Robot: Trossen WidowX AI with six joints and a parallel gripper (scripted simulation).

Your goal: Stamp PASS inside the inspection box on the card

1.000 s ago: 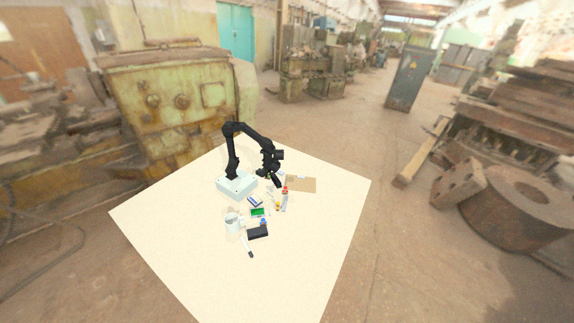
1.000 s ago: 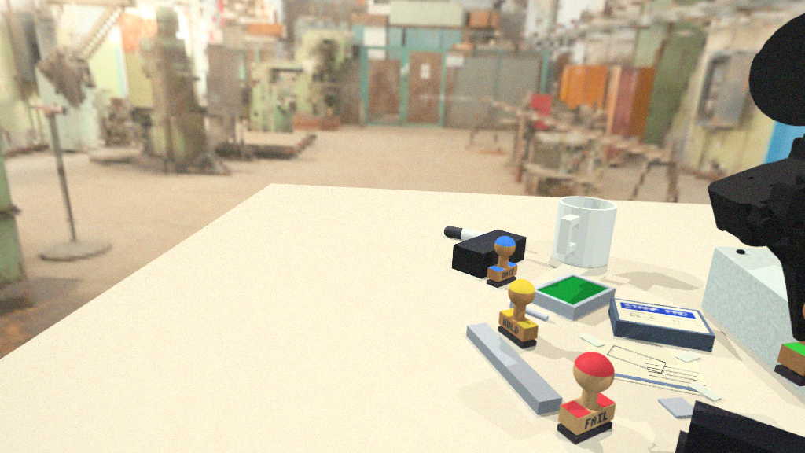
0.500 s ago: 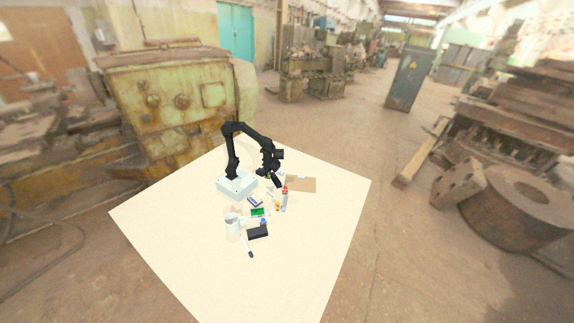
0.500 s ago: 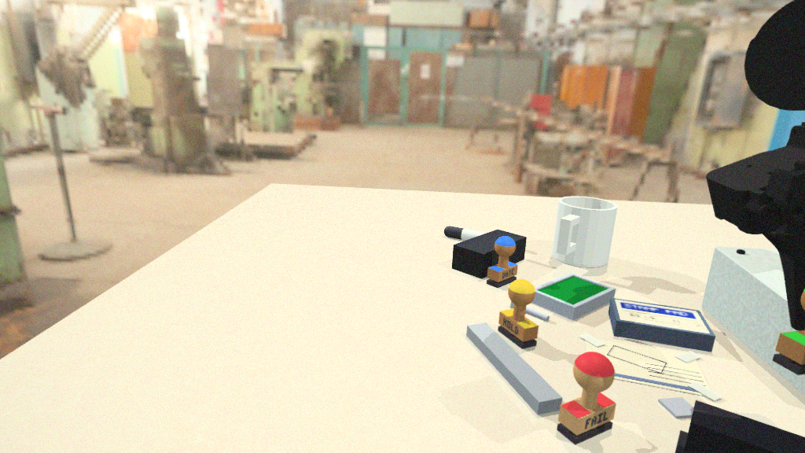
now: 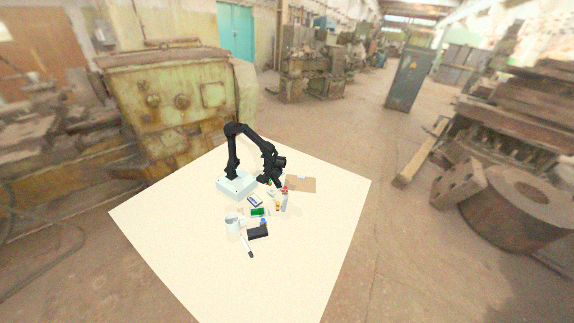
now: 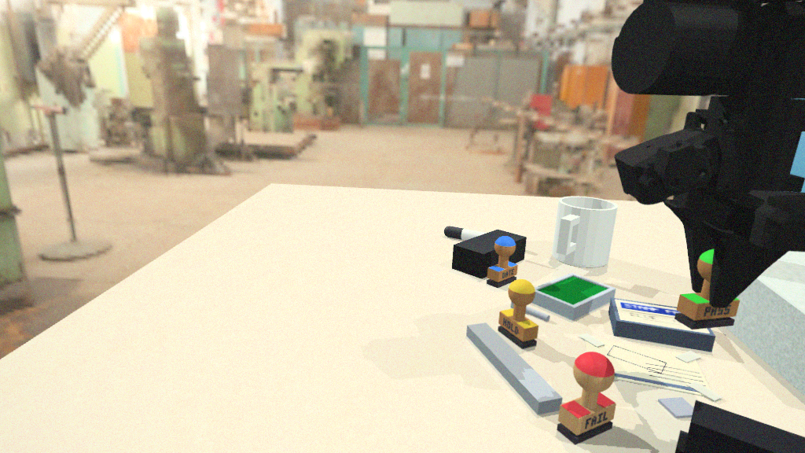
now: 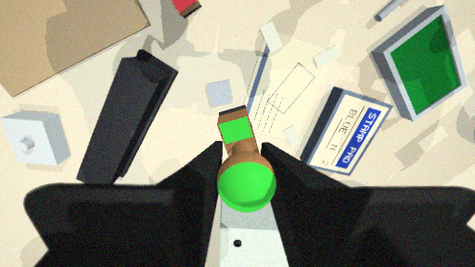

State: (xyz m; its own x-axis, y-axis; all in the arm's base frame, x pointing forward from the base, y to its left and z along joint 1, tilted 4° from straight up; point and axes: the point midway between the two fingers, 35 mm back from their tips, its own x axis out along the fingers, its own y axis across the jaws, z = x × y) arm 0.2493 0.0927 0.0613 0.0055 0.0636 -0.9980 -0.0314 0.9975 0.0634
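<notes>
My gripper tip is 180 mm to the left of the green ink pad, 90 mm above it and 50 mm short of it. From my gripper tip the other things lie so: card: 90 mm below, 50 mm to the right, 20 mm ahead; then red FAIL stamp: 100 mm ahead, 70 mm below, 50 mm to the left; then PASS stamp: right at my gripper tip.
</notes>
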